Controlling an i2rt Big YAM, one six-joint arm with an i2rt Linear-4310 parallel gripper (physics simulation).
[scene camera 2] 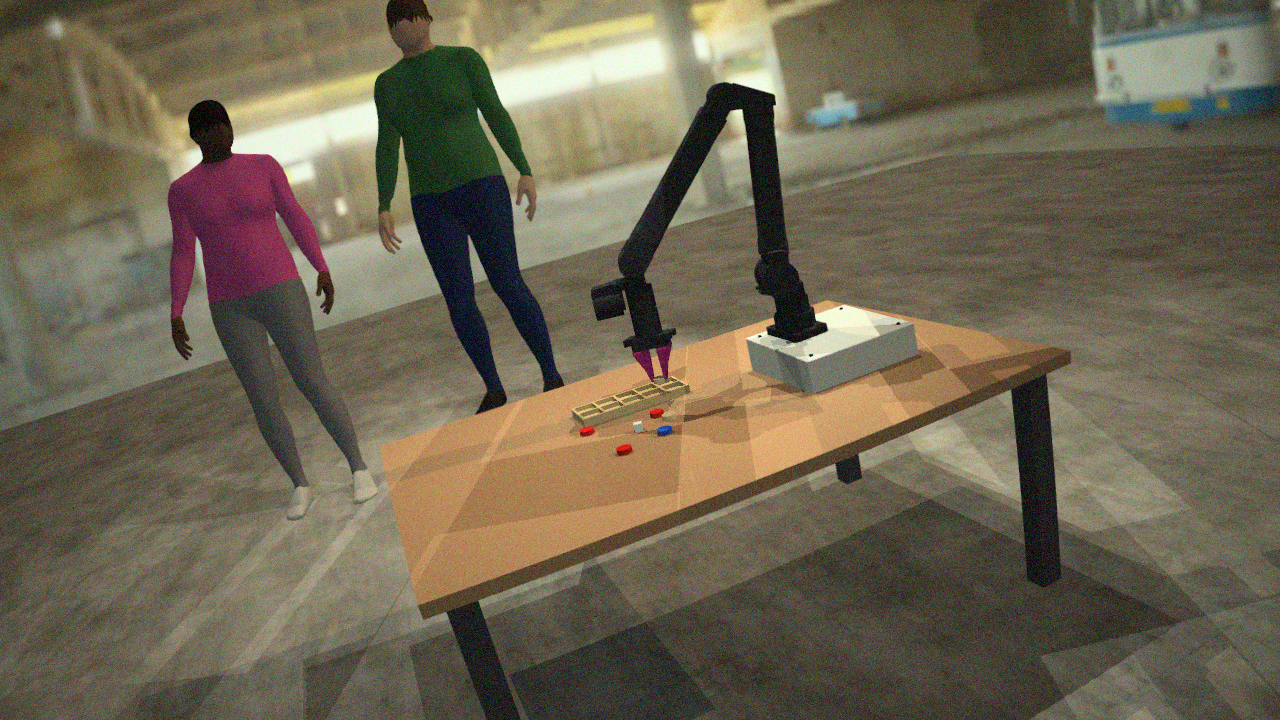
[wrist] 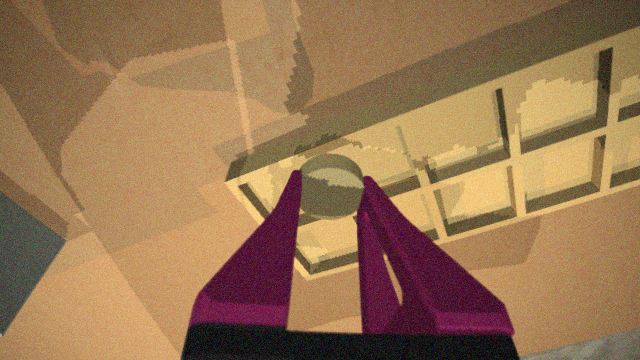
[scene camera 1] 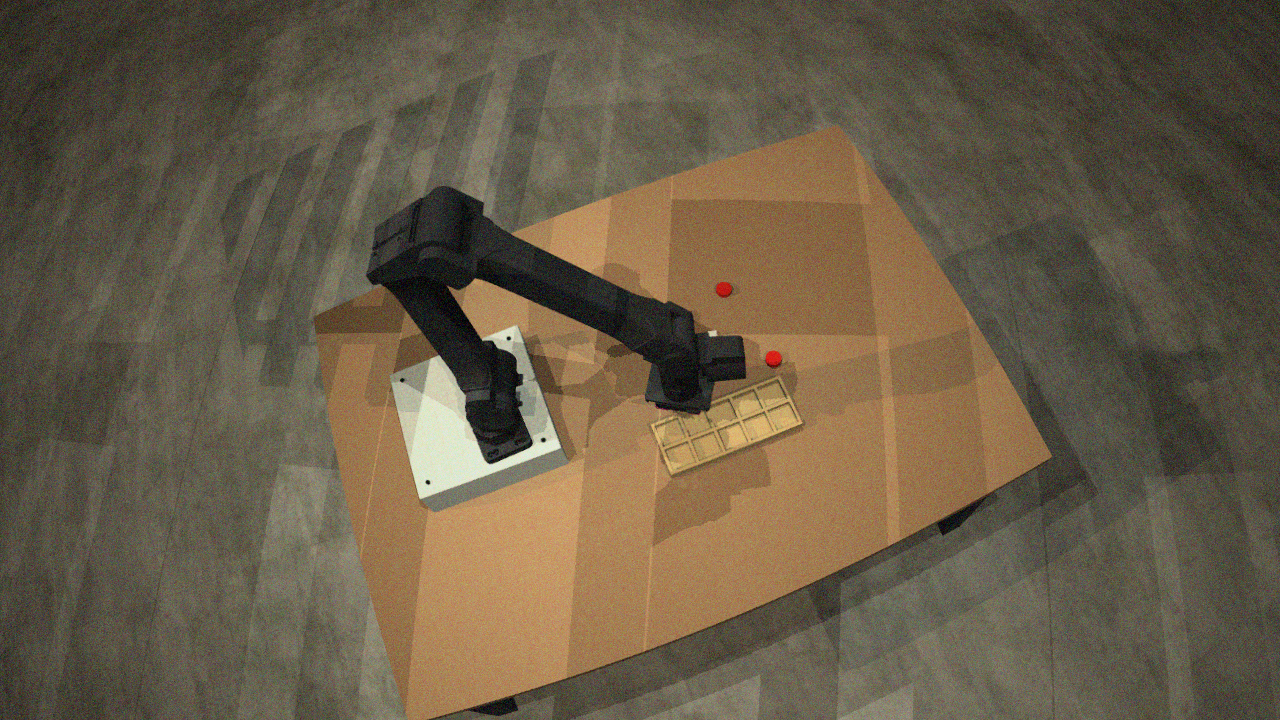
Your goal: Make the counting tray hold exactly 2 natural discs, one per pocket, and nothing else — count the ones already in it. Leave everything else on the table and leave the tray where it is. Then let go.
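The counting tray [scene camera 1: 736, 449] [scene camera 2: 626, 410] [wrist: 517, 190] is a pale wooden tray with two rows of square pockets. My gripper [scene camera 2: 658, 378] [wrist: 330, 183] has magenta fingers and is shut on a natural disc [wrist: 331, 200], pale and shadowed. In the wrist view it holds the disc over the tray's end pockets nearest the robot base; its exact height is hard to tell. The disc and fingers hide part of those pockets. The pockets that show plainly in the wrist view hold no disc. Another pale natural disc [scene camera 2: 669, 414] lies on the table beside the tray, partly blending with the wood.
Red discs [scene camera 1: 724, 289] [scene camera 1: 773, 359] [scene camera 2: 656, 412] lie on the table beside the tray. A blue disc [scene camera 2: 664, 430] and a small white cube [scene camera 2: 637, 427] lie near them. The white base box [scene camera 1: 474, 429] [scene camera 2: 850, 349] carries the arm. Two people stand beyond the table.
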